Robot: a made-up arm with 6 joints.
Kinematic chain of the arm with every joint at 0, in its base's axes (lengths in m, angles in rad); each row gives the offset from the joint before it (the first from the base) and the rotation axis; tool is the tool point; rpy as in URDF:
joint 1: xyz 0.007 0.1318 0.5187 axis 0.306 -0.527 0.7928
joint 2: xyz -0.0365 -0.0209 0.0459 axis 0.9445 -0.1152 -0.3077
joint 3: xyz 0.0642 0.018 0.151 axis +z
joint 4: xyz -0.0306 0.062 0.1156 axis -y
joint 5: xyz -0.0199 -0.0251 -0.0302 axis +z
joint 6: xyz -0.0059 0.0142 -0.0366 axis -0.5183 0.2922 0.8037
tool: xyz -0.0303 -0.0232 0.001 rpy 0 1.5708 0
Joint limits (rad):
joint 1: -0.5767..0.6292
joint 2: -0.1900..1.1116
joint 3: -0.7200..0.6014
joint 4: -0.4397..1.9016
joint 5: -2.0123..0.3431
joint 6: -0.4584..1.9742
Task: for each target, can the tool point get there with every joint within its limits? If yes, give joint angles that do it. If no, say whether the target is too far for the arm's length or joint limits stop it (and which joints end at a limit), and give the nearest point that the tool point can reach.
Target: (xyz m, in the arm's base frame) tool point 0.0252 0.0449 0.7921
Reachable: yes | joints -0.0691 0.5700 0.1985 1.4604 -1.5061 0.9843
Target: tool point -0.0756 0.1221 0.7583
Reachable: yes | joints 0.3058 0.0474 0.2643 0.2993 -1.2946 0.4541
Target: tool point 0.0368 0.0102 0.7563
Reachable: yes | joints -0.4088 0.7898 -0.3214 1.3176 -0.5000 0.3942
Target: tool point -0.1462 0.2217 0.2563
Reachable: no: joint limits stop it (at a limit: joint 1, joint 2, joint 6) | nearest point -0.1159 0.1362 0.7074 | short by 0.460 m
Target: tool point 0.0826 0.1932 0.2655
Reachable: no: joint limits stop it (at a limit: joint 1, joint 2, joint 3, joint 6) | nearest point 0.1434 0.2207 0.6740 | short by 0.414 m
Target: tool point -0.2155 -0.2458 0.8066
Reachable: no: too far | nearest point -0.0998 -0.0884 0.7011 | short by 0.222 m
